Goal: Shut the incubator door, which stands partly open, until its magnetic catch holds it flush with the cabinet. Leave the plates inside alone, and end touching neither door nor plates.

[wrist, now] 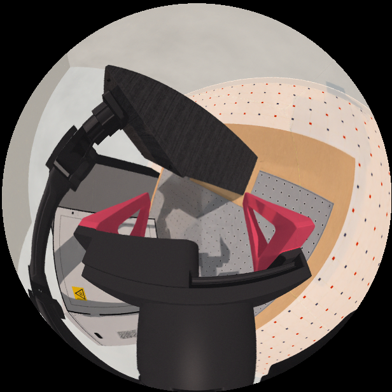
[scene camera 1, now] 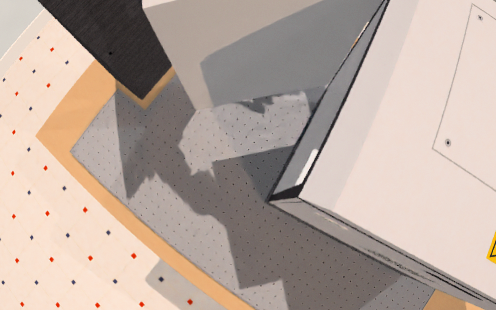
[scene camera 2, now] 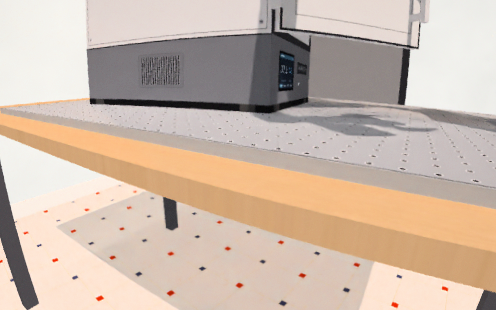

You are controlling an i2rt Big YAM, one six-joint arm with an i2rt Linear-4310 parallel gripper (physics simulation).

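Note:
The incubator [scene camera 1: 400,125] [scene camera 2: 175,20] [wrist: 102,265] has a pale body; its dark grey base shows in camera 2. Its door [scene camera 2: 350,10] stands swung out from the cabinet at the upper right of camera 2, where its lower part shows. A pale handle [scene camera 2: 425,10] is at the door's outer end. The exact door angle is hard to tell. The plates do not show. My gripper [wrist: 196,197] is open in the wrist view, its two red fingers wide apart with nothing between them. The left finger overlaps the incubator in that view; contact cannot be judged. Scene cameras show no gripper.
A big black block [scene camera 1: 105,45] [wrist: 190,135] stands at the board's edge. An upright greyish panel [scene camera 1: 170,40] [scene camera 2: 355,70] stands beside the incubator. The perforated grey board [scene camera 1: 105,145] [scene camera 2: 450,155] [wrist: 290,190] lies on the wooden table [scene camera 1: 75,115] [scene camera 2: 300,195] [wrist: 300,145]. Arm shadows cross the board.

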